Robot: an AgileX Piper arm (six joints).
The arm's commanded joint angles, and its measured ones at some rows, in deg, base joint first. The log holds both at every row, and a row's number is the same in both.
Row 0, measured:
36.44 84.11 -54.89 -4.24 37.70 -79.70
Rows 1 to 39, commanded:
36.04 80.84 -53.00 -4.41 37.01 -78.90
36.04 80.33 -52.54 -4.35 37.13 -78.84
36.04 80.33 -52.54 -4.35 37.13 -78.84
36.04 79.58 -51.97 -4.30 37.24 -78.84
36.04 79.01 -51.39 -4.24 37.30 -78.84
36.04 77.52 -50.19 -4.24 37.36 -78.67
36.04 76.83 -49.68 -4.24 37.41 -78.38
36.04 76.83 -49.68 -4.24 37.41 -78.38
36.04 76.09 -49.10 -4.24 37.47 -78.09
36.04 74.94 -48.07 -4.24 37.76 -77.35
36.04 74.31 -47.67 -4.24 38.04 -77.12
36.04 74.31 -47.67 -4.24 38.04 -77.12
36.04 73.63 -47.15 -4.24 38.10 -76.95
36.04 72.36 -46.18 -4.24 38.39 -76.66
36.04 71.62 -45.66 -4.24 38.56 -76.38
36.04 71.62 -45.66 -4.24 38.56 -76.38
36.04 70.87 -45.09 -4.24 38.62 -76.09
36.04 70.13 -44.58 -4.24 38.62 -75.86
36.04 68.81 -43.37 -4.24 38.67 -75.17
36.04 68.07 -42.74 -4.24 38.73 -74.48
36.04 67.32 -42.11 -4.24 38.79 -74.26
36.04 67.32 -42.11 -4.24 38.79 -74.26
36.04 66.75 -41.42 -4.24 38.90 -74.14
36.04 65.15 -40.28 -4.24 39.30 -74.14
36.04 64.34 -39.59 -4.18 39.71 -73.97
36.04 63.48 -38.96 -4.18 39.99 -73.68
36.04 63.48 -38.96 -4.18 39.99 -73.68
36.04 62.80 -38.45 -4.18 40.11 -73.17
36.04 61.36 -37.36 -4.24 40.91 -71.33
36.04 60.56 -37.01 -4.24 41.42 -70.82
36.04 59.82 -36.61 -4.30 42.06 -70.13
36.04 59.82 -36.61 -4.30 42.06 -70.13
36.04 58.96 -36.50 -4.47 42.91 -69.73
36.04 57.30 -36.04 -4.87 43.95 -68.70
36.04 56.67 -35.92 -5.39 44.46 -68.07
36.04 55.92 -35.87 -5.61 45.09 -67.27
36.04 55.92 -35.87 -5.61 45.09 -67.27
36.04 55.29 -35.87 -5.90 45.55 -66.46
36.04 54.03 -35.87 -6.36 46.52 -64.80
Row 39, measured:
36.44 56.09 -35.92 -4.93 46.18 -67.38
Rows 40 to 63, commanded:
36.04 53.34 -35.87 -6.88 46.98 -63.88
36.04 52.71 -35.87 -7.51 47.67 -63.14
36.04 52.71 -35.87 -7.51 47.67 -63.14
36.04 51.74 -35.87 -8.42 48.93 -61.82
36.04 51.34 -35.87 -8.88 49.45 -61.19
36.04 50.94 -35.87 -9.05 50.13 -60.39
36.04 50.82 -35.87 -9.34 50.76 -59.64
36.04 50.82 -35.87 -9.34 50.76 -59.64
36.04 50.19 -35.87 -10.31 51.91 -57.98
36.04 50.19 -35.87 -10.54 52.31 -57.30
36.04 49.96 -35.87 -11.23 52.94 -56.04
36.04 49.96 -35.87 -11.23 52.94 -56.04
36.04 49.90 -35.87 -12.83 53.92 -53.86
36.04 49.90 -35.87 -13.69 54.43 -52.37
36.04 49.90 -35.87 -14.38 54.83 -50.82
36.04 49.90 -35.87 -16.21 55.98 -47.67
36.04 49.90 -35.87 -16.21 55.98 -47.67
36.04 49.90 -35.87 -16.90 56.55 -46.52
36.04 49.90 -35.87 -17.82 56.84 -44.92
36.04 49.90 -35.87 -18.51 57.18 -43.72
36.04 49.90 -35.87 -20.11 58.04 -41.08
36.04 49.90 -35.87 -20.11 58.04 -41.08
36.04 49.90 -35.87 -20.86 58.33 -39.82
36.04 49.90 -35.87 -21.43 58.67 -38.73
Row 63, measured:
36.44 50.48 -35.81 -18.28 58.33 -42.63
